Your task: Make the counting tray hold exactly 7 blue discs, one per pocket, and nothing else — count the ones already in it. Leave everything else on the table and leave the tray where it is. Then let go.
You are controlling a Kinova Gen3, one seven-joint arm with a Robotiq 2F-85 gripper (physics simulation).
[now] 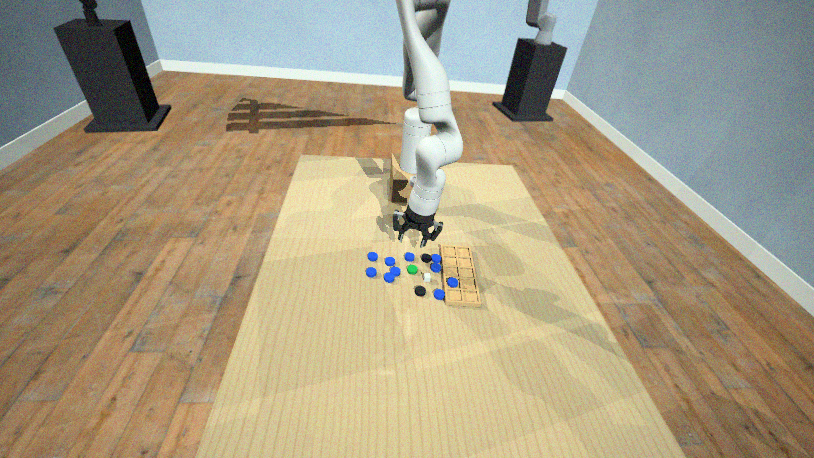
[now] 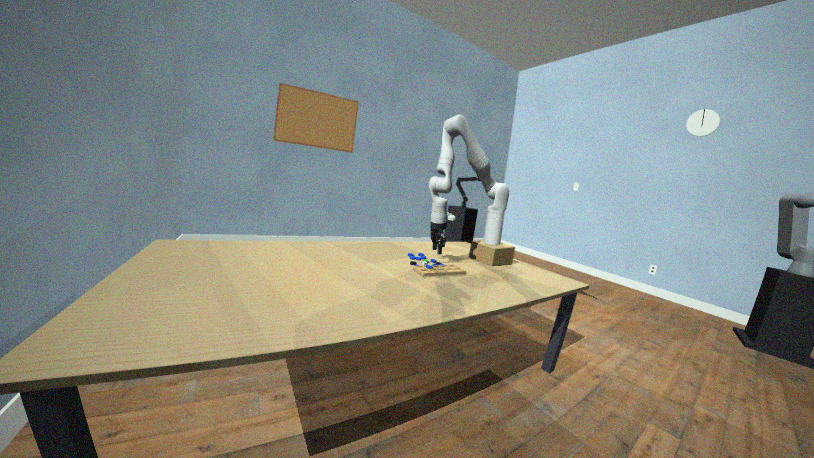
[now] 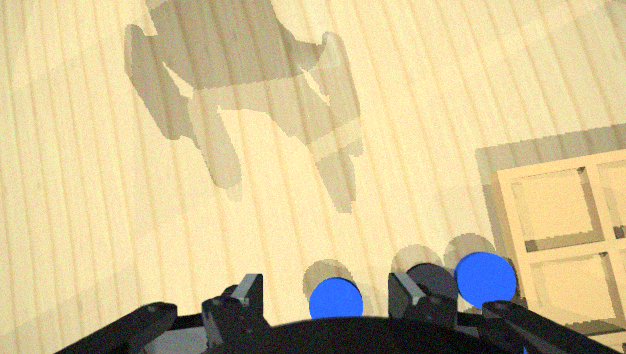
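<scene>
The wooden counting tray [image 1: 462, 304] [image 2: 444, 272] [image 3: 575, 247] has two columns of pockets. One blue disc [image 1: 452, 281] lies in its left column; the other pockets look empty. Several blue discs lie left of the tray, among them one blue disc [image 1: 409, 256] [image 3: 336, 298], one blue disc [image 1: 435, 258] [image 3: 486, 279] close to the tray's edge, one blue disc [image 1: 435, 267] and one blue disc [image 1: 438, 294]. My gripper [image 1: 412, 242] [image 2: 438, 251] [image 3: 325, 295] is partly open and empty, above the table behind the discs.
A black disc [image 1: 426, 258] [image 3: 431, 281] sits between two blue discs. A second black disc [image 1: 420, 291], a green disc [image 1: 412, 269] and a small white cube [image 1: 426, 277] lie left of the tray. The arm's wooden base block [image 2: 494, 254] stands at the back.
</scene>
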